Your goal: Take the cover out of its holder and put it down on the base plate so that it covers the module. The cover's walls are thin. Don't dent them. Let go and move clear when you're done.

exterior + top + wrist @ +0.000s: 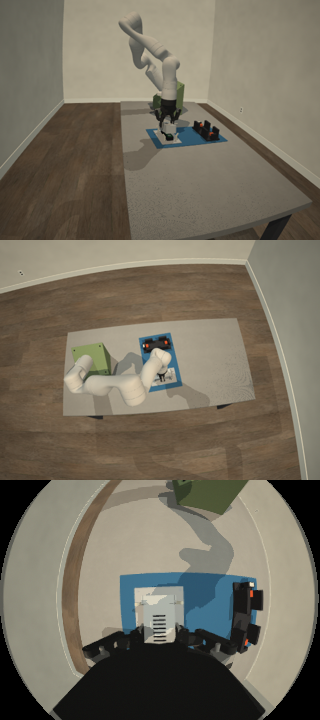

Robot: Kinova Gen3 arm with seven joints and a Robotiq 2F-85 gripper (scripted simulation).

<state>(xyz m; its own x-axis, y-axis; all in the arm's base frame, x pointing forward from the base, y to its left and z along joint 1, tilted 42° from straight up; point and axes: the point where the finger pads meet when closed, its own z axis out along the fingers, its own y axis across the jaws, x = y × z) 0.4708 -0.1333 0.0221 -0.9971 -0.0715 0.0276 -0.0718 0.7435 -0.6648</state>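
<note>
My hand is 10 mm short of the white cover and 10 mm above it.
</note>
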